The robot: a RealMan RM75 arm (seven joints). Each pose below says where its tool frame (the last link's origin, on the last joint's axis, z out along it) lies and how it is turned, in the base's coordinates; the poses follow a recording.
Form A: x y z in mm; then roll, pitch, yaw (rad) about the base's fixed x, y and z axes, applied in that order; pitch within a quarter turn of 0, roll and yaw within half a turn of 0.
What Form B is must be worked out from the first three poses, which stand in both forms.
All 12 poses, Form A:
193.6, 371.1, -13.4, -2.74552, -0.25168, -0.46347
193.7, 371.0, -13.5, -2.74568, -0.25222, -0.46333
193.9, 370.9, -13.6, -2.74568, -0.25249, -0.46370
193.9, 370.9, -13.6, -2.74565, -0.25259, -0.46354
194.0, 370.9, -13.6, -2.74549, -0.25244, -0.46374
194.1, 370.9, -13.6, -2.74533, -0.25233, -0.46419
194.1, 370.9, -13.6, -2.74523, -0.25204, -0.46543
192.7, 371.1, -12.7, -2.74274, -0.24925, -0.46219
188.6, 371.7, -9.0, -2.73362, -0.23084, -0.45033
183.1, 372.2, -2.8, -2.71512, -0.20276, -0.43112
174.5, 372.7, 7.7, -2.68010, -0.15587, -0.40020
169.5, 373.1, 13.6, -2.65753, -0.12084, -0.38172
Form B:
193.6, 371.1, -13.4, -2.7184, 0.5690, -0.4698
193.7, 371.0, -13.5, -2.7186, 0.5688, -0.4705
193.9, 370.9, -13.6, -2.7185, 0.5692, -0.4709
193.9, 370.9, -13.6, -2.7186, 0.5689, -0.4711
194.0, 370.9, -13.6, -2.7184, 0.5692, -0.4709
194.1, 370.9, -13.6, -2.7181, 0.5698, -0.4709
194.1, 370.9, -13.6, -2.7178, 0.5716, -0.4708
192.7, 371.1, -12.7, -2.7157, 0.5669, -0.4666
188.6, 371.7, -9.0, -2.7075, 0.5522, -0.4398
183.1, 372.2, -2.8, -2.6903, 0.5273, -0.3993
174.5, 372.7, 7.7, -2.6568, 0.4883, -0.3328
169.5, 373.1, 13.6, -2.6339, 0.4682, -0.2841

